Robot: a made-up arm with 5 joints. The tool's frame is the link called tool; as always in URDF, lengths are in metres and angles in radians.
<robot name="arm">
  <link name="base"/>
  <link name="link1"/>
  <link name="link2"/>
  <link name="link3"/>
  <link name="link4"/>
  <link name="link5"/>
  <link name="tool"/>
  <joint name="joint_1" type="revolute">
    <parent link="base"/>
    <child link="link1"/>
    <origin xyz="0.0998 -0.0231 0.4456"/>
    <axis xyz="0 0 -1"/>
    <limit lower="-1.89" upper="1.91"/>
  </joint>
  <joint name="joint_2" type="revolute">
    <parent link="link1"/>
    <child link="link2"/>
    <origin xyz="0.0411 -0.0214 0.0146"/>
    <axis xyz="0 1 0"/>
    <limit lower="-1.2" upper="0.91"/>
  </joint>
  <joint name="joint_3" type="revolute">
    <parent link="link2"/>
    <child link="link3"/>
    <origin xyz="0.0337 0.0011 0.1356"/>
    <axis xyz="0 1 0"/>
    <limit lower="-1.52" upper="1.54"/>
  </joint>
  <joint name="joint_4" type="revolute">
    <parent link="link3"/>
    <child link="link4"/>
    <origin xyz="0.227 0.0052 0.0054"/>
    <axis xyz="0 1 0"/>
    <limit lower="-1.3" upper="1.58"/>
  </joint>
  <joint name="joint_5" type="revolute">
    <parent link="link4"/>
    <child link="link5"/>
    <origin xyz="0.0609 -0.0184 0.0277"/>
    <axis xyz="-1 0 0"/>
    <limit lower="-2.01" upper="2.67"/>
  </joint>
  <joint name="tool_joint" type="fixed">
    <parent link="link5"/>
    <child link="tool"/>
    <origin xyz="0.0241 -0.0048 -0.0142" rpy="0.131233 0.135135 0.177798"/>
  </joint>
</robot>
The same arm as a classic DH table. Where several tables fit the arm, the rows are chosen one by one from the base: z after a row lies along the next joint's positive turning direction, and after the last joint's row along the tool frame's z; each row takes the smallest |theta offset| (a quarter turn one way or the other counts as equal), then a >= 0, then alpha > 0; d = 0 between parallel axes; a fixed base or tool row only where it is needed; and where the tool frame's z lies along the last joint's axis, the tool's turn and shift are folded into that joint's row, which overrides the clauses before.
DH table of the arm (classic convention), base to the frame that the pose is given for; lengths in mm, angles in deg. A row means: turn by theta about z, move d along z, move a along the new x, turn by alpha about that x. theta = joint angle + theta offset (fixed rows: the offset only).
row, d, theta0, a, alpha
base (fixed), 0.0, -13.03, 102.4, 180.00
joint_1, -460.2, -13.03, 41.1, 90.00
joint_2, 0.0, -76.04, 139.7, 0.00
joint_3, 0.0, 74.68, 227.1, 0.00
joint_4, -33.5, -88.64, 27.7, 90.00
joint_5, -87.1, 83.89, -6.3, 98.89
tool (fixed), -13.8, -80.80, 0.0, 0.00
Joint limits (deg, base to tool): -108.29..109.43 -68.75..52.14 -87.09..88.24 -74.48..90.53 -115.16..152.98

